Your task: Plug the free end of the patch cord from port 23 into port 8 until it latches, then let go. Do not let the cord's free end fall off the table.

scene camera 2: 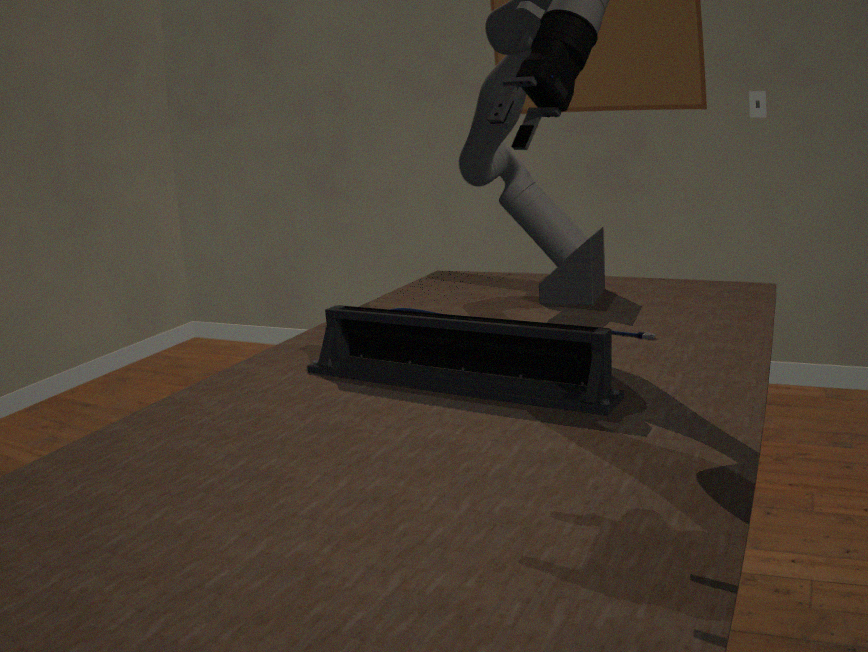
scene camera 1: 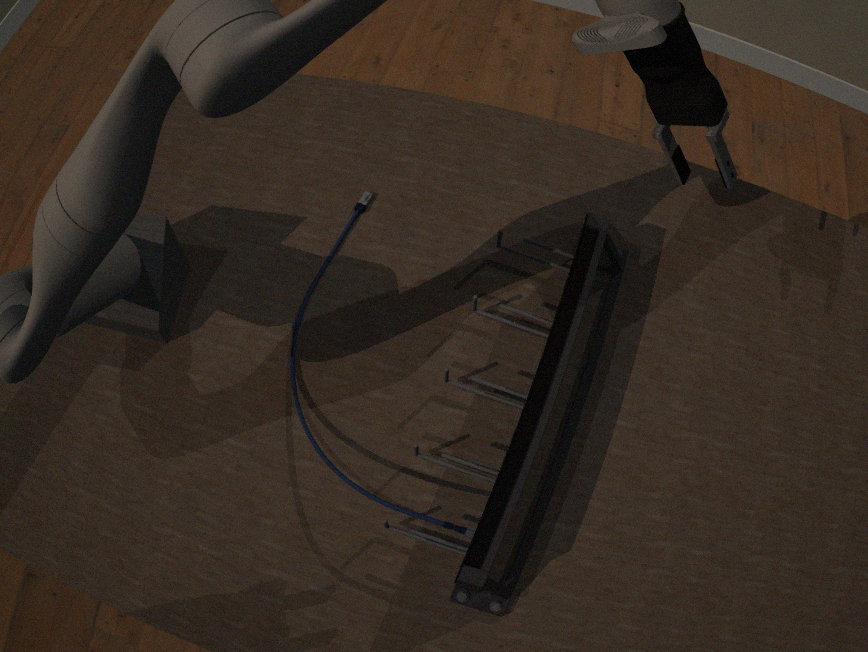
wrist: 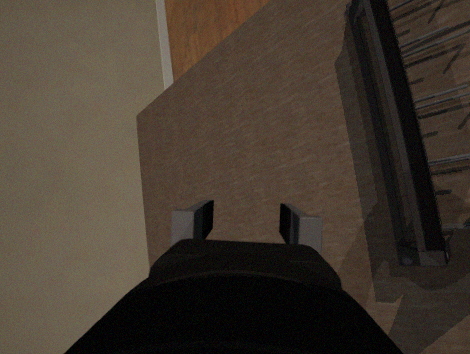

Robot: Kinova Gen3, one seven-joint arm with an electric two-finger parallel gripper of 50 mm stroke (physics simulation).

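Places are measured from the arm's base along level axes (x ahead, y left, z up), in centimetres.
Pixels of known places: gripper, fingertip midpoint: (scene camera 2: 507,135) (scene camera 1: 708,179) (wrist: 246,216); arm's base, origin of the base link: (scene camera 2: 573,253) (scene camera 1: 115,264).
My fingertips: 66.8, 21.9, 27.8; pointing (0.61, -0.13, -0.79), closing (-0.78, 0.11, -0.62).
Ahead of a thing's pixels: the offset from my fingertips to its top centre, as dx, dy, dz. "*": to the spot under its first point. Level surfaces: height alone.
The blue patch cord @(* -39.4, -20.2, -36.8) (scene camera 1: 294,354) bows out in a wide curve from the panel. Its free end, a pale plug @(-41.0, +3.9, -36.2) (scene camera 1: 364,199) (scene camera 2: 648,336), points away from the panel, toward the top in scene camera 1. Its other end @(* -11.3, -34.2, -29.2) (scene camera 1: 459,529) meets the panel near the panel's lower end in that view. The dark patch panel @(-11.9, -15.8, -27.3) (scene camera 1: 536,421) (scene camera 2: 463,382) (wrist: 400,135) stands on the table; its port face and port numbers cannot be made out. My gripper (scene camera 1: 707,183) (scene camera 2: 510,131) (wrist: 246,216) is open and empty, high above the table, beyond the panel's upper end in scene camera 1, well away from the plug.
Several thin metal cable-guide bars @(* -15.7, -15.7, -35.6) (scene camera 1: 484,390) stick out from the panel's cord side. The arm's base (scene camera 1: 150,280) (scene camera 2: 575,280) stands on the table @(dz -37.4) (scene camera 1: 736,421) (scene camera 2: 350,526) (wrist: 260,125). The table's edge runs behind the gripper in scene camera 1. Broad shadows cross the table.
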